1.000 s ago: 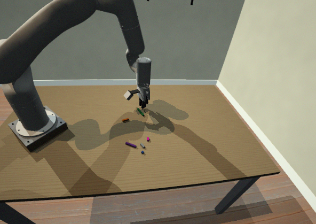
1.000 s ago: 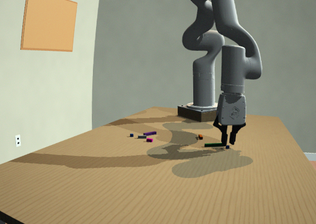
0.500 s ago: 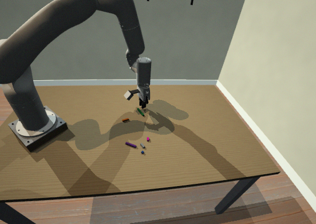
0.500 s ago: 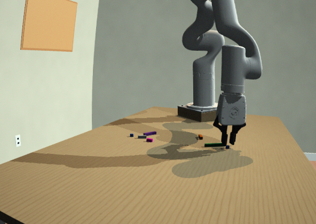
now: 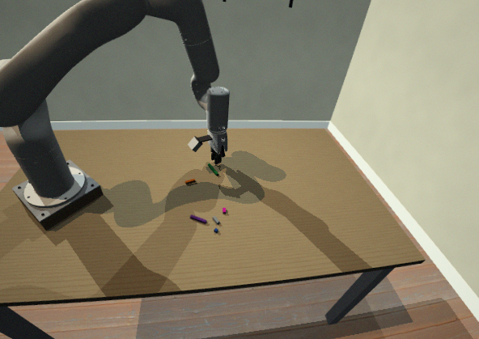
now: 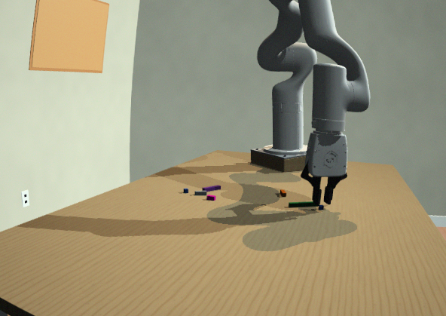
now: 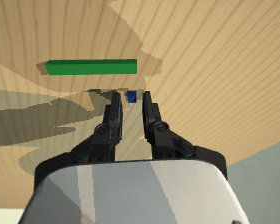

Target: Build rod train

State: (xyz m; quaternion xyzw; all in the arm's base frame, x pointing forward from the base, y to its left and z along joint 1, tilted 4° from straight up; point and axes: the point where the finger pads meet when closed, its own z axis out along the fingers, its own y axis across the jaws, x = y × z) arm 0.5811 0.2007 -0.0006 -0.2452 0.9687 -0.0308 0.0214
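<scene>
Now: the green rod 5 cm to the right of my hand, 3 cm below it and 2 cm behind it. Also, from my hand: grey rod: 32 cm to the right, 3 cm below, 1 cm behind; orange rod: 12 cm to the right, 11 cm behind, 3 cm below; magenta rod: 28 cm to the right, 3 cm below, 2 cm ahead.
</scene>
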